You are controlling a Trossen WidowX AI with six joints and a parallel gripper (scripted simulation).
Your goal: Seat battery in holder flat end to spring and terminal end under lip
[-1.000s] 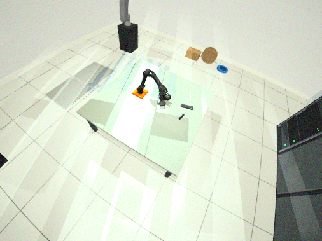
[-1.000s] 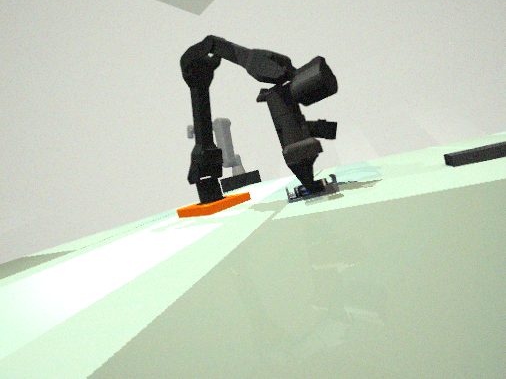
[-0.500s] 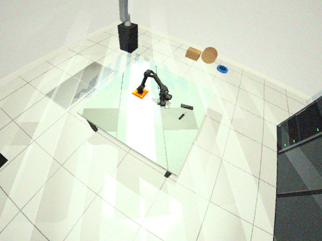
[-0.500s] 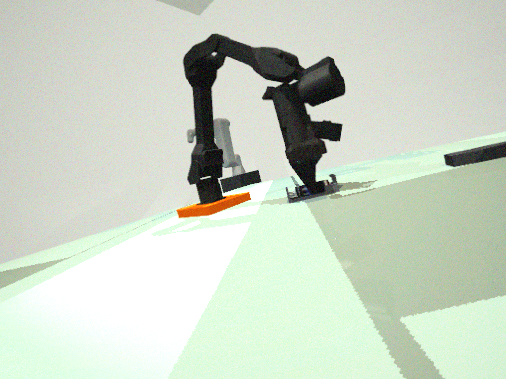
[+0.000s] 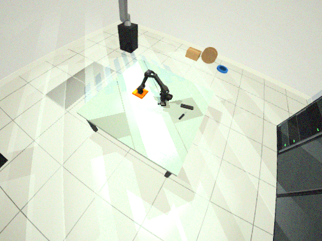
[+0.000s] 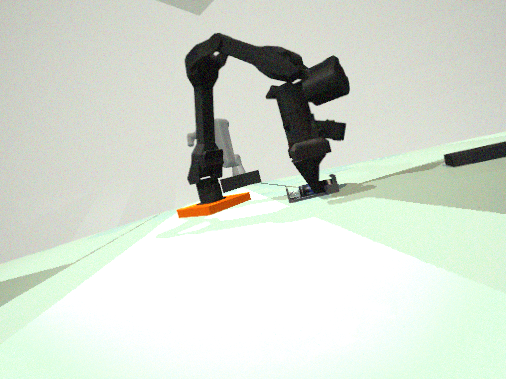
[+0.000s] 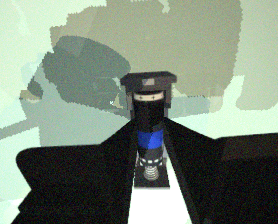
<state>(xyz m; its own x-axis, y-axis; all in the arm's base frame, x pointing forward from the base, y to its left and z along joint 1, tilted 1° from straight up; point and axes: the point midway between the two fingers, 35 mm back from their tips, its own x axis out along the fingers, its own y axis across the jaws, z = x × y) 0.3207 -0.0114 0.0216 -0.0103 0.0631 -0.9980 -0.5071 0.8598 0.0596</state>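
The battery lies 10 mm above my gripper tip. From my gripper tip the other things lie so: long black bar: 300 mm ahead, 110 mm to the left, 10 mm above.
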